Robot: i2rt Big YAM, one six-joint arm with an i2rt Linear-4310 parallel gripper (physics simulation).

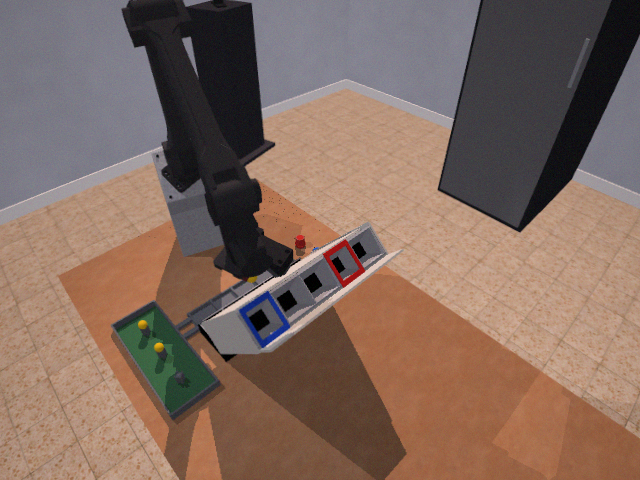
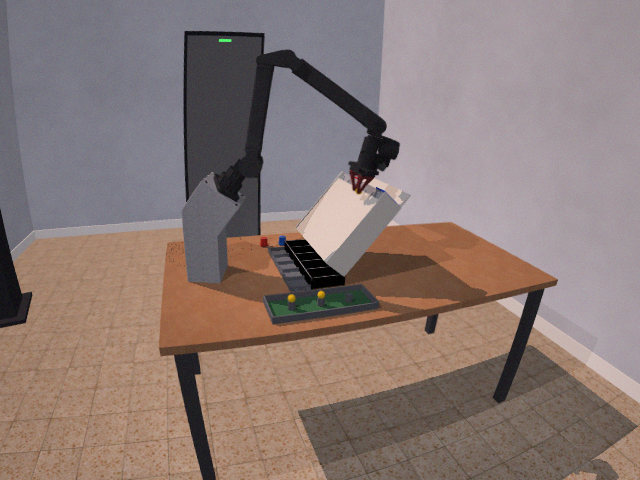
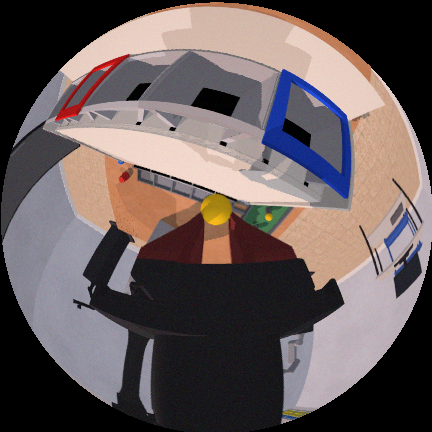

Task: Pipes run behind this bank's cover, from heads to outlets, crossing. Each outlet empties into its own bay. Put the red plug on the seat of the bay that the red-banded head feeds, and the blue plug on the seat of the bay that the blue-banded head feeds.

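Where they show: gripper, fingertip midpoint: [image 2: 356, 192] [image 3: 215, 217]; arm's base, link origin: [image 1: 186, 170] [image 2: 224, 189].
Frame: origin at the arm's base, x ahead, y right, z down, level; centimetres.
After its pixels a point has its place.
My gripper [image 1: 251, 279] {x 42.0, y 21.9, z 0.4 cm} [image 2: 358, 190] {x 42.0, y 21.9, z 0.4 cm} [image 3: 215, 217] {x 42.0, y 21.9, z 0.4 cm} is shut on a yellow ball, above the upper end of the tilted white bank [image 1: 227, 330] {x 42.5, y 30.8, z 9.4 cm} [image 2: 336, 222] {x 38.5, y 15.6, z 13.4 cm} [image 3: 175, 155] {x 45.2, y 16.2, z 5.5 cm}. A red frame [image 1: 336, 248] {x 54.5, y 5.6, z -1.2 cm} [image 3: 68, 113] {x 53.8, y 7.1, z -1.4 cm} and a blue frame [image 1: 252, 328] {x 51.2, y 31.3, z 1.3 cm} [image 3: 277, 106] {x 51.6, y 24.7, z 0.3 cm} surround two of its head openings; the blue one is at the end. The red plug [image 1: 299, 241] {x 25.9, y -19.3, z 30.0 cm} [image 2: 263, 241] {x 24.3, y -19.3, z 30.7 cm} [image 3: 124, 177] {x 25.6, y -19.2, z 30.6 cm} and blue plug [image 1: 315, 249] {x 32.8, y -18.7, z 29.8 cm} [image 2: 282, 240] {x 33.0, y -17.3, z 31.0 cm} [image 3: 120, 162] {x 32.8, y -18.4, z 29.6 cm} stand on the table by the bank's far end. Grey compartments lie along its foot. The pipes are hidden.
A green tray [image 1: 196, 398] {x 36.4, y 40.7, z 31.6 cm} [image 2: 325, 315] {x 16.3, y 43.1, z 32.8 cm} lies beside the bank's near end. It holds two yellow balls [image 1: 142, 324] {x 9.8, y 34.4, z 28.2 cm} [image 1: 158, 347] {x 19.4, y 36.9, z 28.2 cm} [image 2: 292, 298] {x 8.8, y 35.2, z 28.6 cm} [image 2: 321, 295] {x 18.2, y 37.5, z 28.8 cm} on stands and a bare grey stand [image 1: 179, 378] {x 29.6, y 39.6, z 30.2 cm} [image 2: 348, 297] {x 27.9, y 39.5, z 31.2 cm}. The arm's grey pedestal [image 1: 193, 222] {x -2.2, y 0.7, z 20.2 cm} [image 2: 204, 248] {x -9.8, y 3.5, z 19.8 cm} stands at the table's end.
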